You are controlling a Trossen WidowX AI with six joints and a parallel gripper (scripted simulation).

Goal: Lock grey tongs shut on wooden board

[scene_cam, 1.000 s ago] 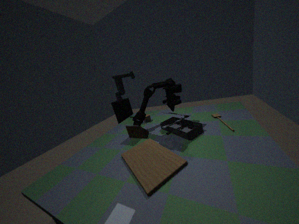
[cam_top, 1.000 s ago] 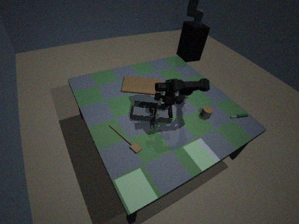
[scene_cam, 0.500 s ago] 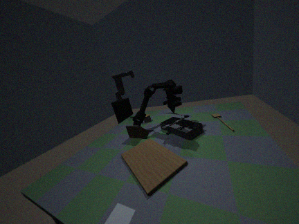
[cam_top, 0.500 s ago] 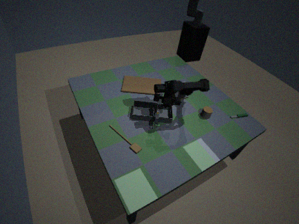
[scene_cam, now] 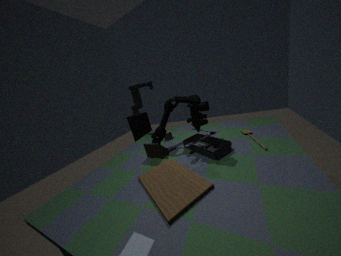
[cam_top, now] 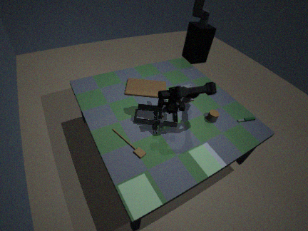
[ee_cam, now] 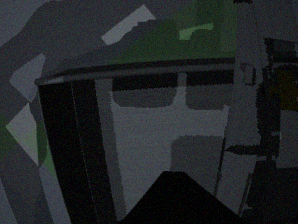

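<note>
Right now my gripper tip is 7 cm to the left of the roasting tin, 7 cm above it and 6 cm short of it. Also, from my gripper tip: wooden board 44 cm to the right, 9 cm below, 1 cm behind; small brown cylinder 37 cm behind, 9 cm to the left, 6 cm below.
</note>
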